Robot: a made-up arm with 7 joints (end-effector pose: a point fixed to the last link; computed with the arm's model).
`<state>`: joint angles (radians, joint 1 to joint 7).
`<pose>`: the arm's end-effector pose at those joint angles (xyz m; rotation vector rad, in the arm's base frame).
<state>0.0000 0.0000 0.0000 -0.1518 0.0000 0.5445 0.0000</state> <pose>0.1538 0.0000 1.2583 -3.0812 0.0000 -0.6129</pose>
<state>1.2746 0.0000 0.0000 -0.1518 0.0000 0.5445 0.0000</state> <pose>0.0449 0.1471 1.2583 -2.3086 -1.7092 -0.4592</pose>
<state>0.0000 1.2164 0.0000 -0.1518 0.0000 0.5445 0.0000</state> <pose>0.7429 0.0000 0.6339 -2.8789 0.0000 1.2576</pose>
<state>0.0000 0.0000 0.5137 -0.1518 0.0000 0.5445 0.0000</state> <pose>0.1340 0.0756 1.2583 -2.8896 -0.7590 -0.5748</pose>
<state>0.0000 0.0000 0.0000 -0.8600 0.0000 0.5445 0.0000</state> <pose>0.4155 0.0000 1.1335 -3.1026 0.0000 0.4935</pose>
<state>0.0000 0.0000 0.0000 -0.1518 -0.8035 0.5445 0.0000</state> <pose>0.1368 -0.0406 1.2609 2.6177 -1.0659 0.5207</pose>
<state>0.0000 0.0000 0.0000 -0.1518 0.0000 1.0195 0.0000</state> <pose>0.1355 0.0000 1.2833 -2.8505 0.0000 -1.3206</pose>
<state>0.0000 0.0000 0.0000 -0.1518 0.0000 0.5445 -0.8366</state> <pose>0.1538 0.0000 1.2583 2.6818 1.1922 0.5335</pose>
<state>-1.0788 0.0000 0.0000 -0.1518 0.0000 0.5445 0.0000</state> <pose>0.0727 -0.1356 1.2583 2.4873 -1.4890 0.4948</pose>
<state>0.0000 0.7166 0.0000 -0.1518 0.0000 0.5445 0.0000</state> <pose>0.5989 0.0000 0.9764 -3.1005 0.0000 0.5066</pose>
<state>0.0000 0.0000 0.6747 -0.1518 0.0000 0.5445 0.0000</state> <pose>0.1201 0.0961 1.2583 -2.7938 -0.9799 -0.5557</pose>
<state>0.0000 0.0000 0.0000 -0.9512 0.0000 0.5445 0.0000</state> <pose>0.4408 0.0000 1.1051 -3.0769 0.0000 0.6344</pose>
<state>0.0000 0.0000 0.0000 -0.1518 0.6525 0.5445 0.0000</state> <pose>0.1424 0.0343 1.2600 -2.7315 -0.8857 -0.5433</pose>
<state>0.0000 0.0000 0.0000 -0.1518 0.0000 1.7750 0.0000</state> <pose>0.0894 0.0000 1.2989 -2.1625 0.0000 -2.2789</pose>
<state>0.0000 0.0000 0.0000 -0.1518 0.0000 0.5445 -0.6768</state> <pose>0.1538 0.0000 1.2583 2.7924 0.9828 0.5555</pose>
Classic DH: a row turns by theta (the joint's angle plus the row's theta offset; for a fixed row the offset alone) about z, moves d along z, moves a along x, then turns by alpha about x. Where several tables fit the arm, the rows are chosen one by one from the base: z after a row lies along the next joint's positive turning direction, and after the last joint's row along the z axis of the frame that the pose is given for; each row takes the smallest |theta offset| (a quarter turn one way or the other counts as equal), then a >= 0, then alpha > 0; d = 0 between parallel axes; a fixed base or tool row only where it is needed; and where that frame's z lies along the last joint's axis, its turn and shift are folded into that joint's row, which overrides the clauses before.
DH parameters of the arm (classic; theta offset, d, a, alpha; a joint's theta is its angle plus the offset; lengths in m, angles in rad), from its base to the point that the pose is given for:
joint 1: 0 0.523 0 -1.5708
joint 2: 0 0 0 1.5708
joint 3: 0 0.319 0.116 1.5708
joint 4: 0 0 -0.082 -1.5708
joint 5: 0 0.383 0 1.5708
joint 6: 0 0 0.066 1.5708
joint 7: 0 0 0 0

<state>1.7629 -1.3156 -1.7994 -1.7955 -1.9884 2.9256 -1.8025</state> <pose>0.5616 -0.1870 0.5374 0.4563 2.0110 0.5570</pose>
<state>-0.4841 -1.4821 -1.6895 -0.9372 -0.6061 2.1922 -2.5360</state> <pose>-0.7782 -0.0432 0.5567 2.1312 -0.4939 -0.0905</pose>
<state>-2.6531 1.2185 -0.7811 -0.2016 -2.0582 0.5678 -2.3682</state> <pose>-0.6793 -0.2466 0.7519 -0.0752 1.2823 0.8253</pose>
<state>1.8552 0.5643 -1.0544 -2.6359 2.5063 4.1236 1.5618</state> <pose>0.2364 0.2239 0.4969 0.3253 2.2739 -1.4369</pose>
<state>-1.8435 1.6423 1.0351 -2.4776 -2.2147 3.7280 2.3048</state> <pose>0.3088 -0.1543 0.3678 -0.9897 0.7704 -0.1657</pose>
